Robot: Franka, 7 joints.
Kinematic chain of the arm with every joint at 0, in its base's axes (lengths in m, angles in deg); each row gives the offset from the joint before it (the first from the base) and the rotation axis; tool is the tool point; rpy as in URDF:
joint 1: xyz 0 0 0.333 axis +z
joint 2: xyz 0 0 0 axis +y
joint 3: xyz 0 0 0.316 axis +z
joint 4: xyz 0.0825 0 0 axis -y
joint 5: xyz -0.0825 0 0.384 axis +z
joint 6: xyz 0 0 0 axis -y
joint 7: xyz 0.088 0 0 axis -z
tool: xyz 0 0 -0.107 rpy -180 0 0
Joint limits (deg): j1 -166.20..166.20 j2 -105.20..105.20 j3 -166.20..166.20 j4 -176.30..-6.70 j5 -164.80..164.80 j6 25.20..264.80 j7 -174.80..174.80
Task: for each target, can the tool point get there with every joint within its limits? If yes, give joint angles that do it. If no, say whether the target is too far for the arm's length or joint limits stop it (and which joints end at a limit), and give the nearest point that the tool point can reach.
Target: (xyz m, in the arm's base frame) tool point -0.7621 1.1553 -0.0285
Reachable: no: too far | nearest point -0.4571 0.6929 0.1162 | short by 0.573 m
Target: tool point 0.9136 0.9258 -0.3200
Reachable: no: too far | nearest point 0.5385 0.5457 -0.0519 | short by 0.598 m
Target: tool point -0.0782 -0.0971 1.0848
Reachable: yes | joints 95.30 -12.88 39.50 -34.69 -6.58 232.65 25.77
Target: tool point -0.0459 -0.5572 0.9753
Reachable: yes | joints -113.48 21.30 38.29 -36.09 65.97 149.58 -103.53
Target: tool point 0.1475 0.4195 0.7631
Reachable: yes | joints 9.98 47.18 127.31 -66.33 131.20 242.93 -82.46
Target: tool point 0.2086 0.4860 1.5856
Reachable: no: too far | nearest point 0.1316 0.3066 1.1233 | short by 0.502 m
